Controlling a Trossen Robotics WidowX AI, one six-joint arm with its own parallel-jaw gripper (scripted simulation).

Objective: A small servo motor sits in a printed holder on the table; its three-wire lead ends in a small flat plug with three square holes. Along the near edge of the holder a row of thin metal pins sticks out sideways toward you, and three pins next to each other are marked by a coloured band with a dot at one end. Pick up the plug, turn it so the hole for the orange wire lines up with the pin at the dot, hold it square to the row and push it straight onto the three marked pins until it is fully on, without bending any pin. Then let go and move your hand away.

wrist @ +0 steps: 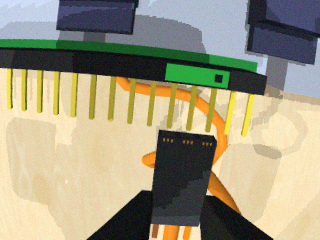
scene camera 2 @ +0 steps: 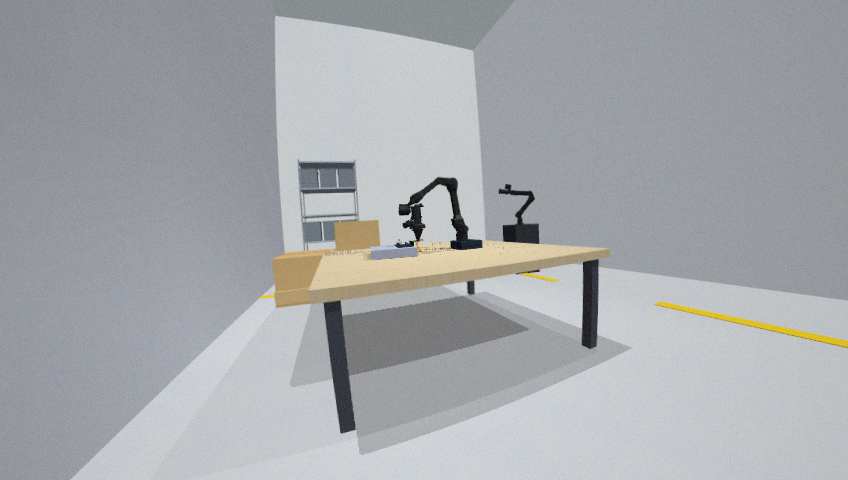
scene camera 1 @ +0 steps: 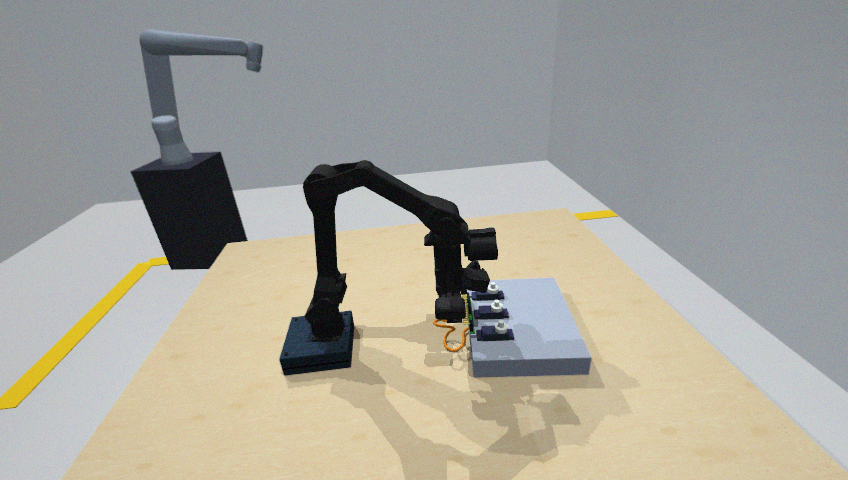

I see my gripper (scene camera 1: 450, 318) and a green band (wrist: 204, 76).
My gripper is seen too in the wrist view (wrist: 176, 203).
